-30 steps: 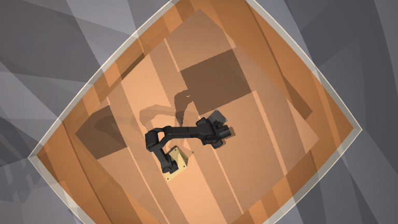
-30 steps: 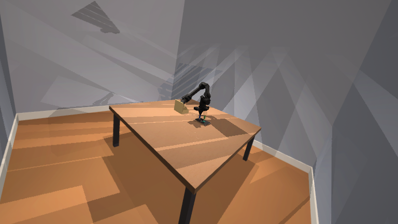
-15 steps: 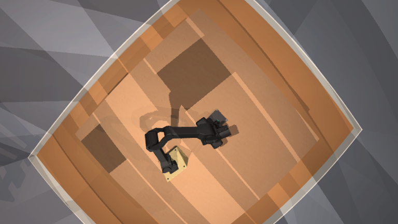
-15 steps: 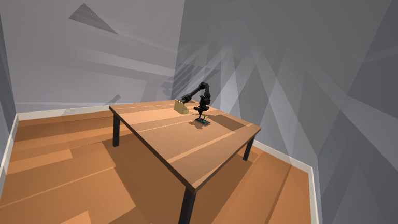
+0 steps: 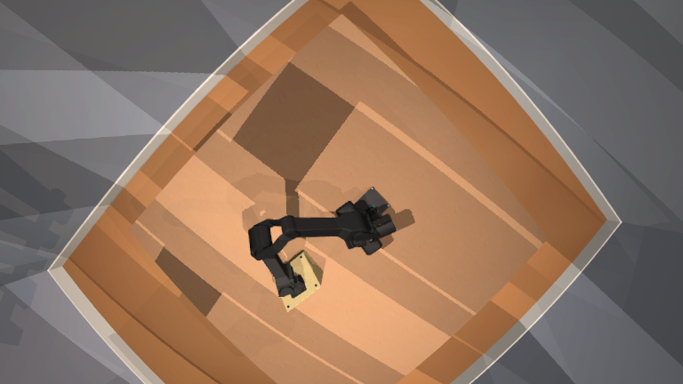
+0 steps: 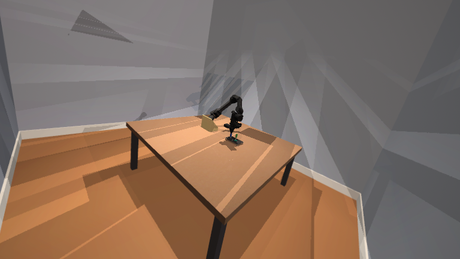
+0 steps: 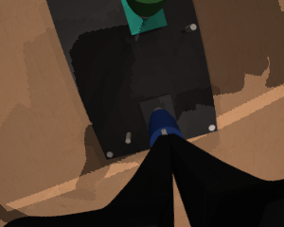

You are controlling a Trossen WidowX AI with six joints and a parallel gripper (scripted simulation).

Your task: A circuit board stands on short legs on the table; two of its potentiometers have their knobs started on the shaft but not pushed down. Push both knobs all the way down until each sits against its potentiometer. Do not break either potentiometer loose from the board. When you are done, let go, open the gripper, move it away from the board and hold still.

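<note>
Now: the blue knob 10 mm below my gripper tip. Round my gripper tip: green knob (70 mm ahead, 10 mm above).
</note>
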